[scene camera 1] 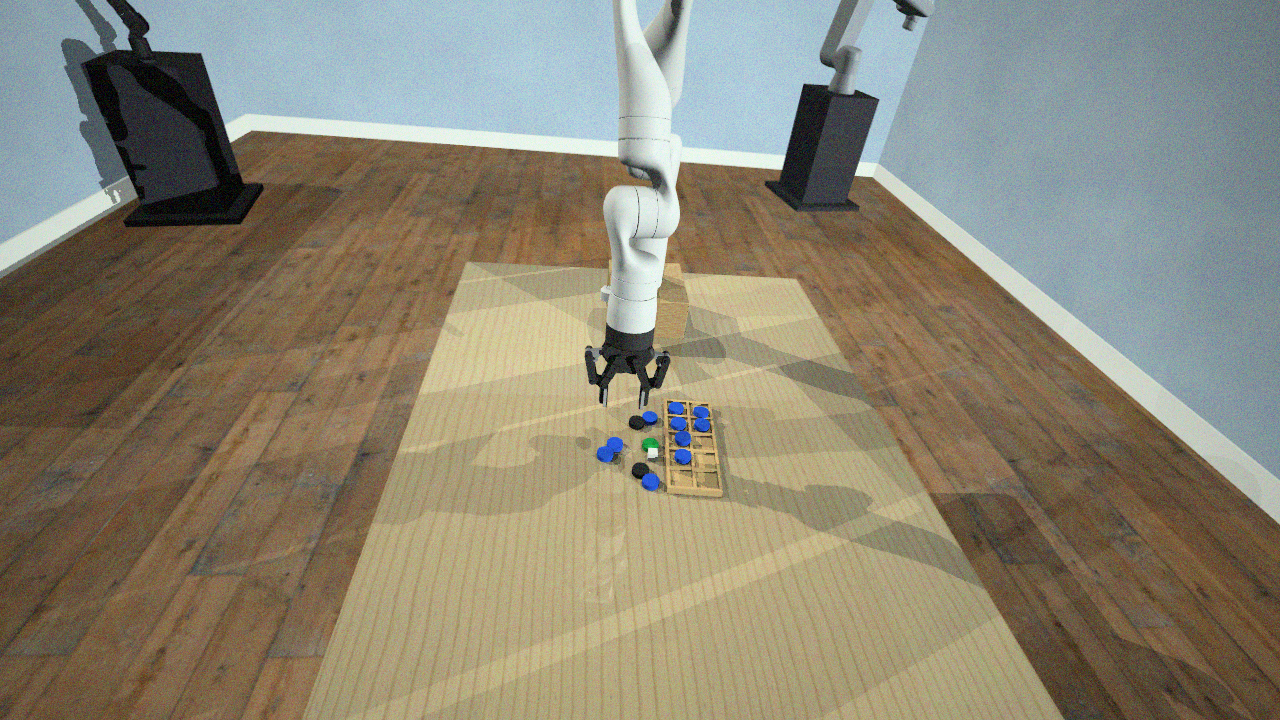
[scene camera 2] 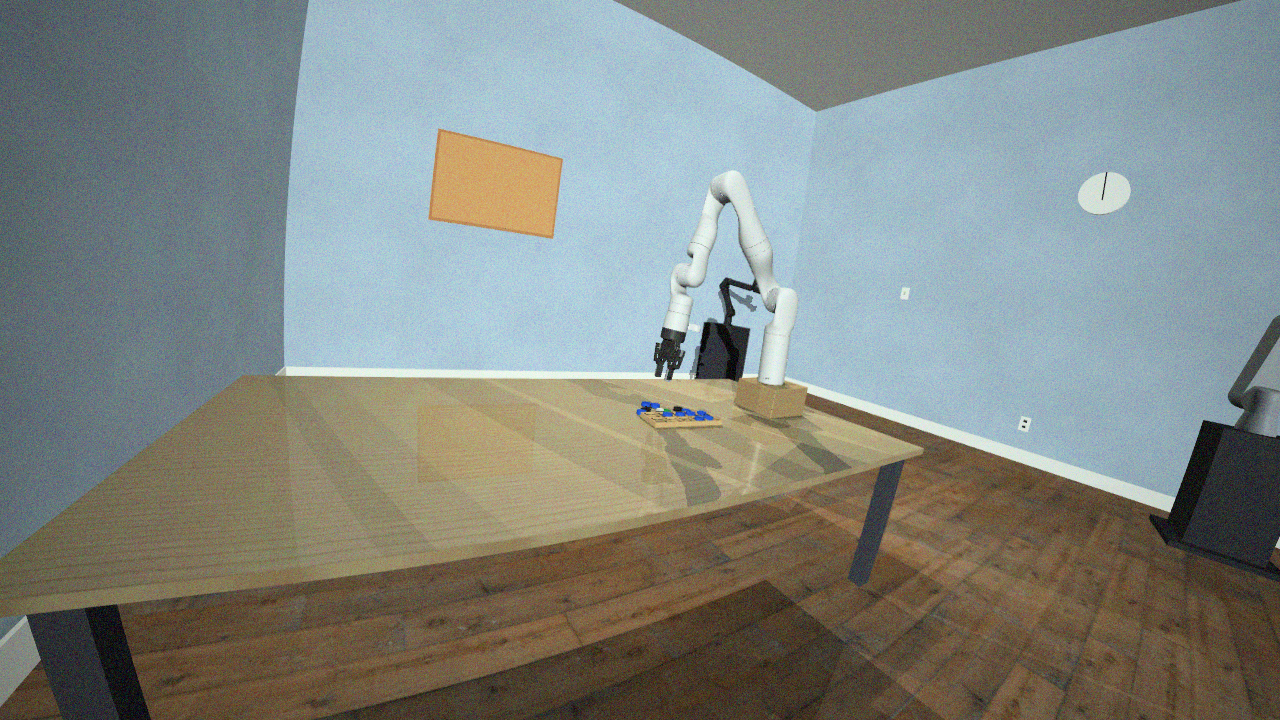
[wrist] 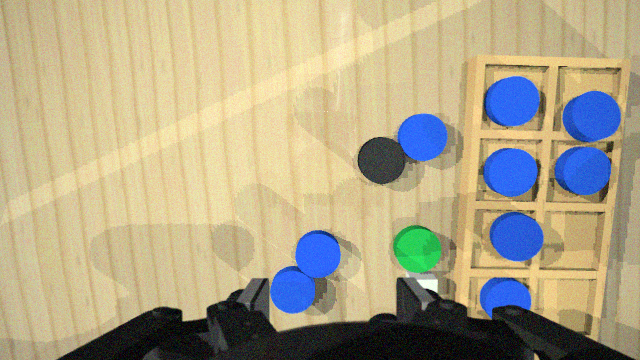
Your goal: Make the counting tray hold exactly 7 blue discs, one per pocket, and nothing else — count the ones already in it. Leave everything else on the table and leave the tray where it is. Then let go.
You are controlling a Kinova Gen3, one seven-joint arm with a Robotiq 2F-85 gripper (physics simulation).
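The wooden counting tray (scene camera 1: 693,491) (scene camera 2: 689,426) (wrist: 465,200) has two columns of pockets. In scene camera 1, blue discs (scene camera 1: 682,438) (wrist: 516,236) lie in every left-column pocket except the nearest. The right column has blue discs in its two farthest pockets; the farthest one (scene camera 1: 701,412) (wrist: 591,116) sits against the divider towards its neighbour. Loose blue discs lie left of the tray: a touching pair (scene camera 1: 614,444) (wrist: 318,254), one (scene camera 1: 649,418) (wrist: 422,137) by a black disc, and one (scene camera 1: 650,481) near the front. My gripper (scene camera 1: 623,404) (scene camera 2: 664,375) (wrist: 332,300) is partly open, empty, above the table left of the tray.
A black disc (scene camera 1: 636,422) (wrist: 381,160) touches the far loose blue disc. Another black disc (scene camera 1: 640,470) lies by the front one. A green disc (scene camera 1: 650,444) (wrist: 417,249) and a white cube (scene camera 1: 652,452) (wrist: 428,285) lie close to the tray's left side. The arm's wooden base block (scene camera 2: 769,399) stands behind.
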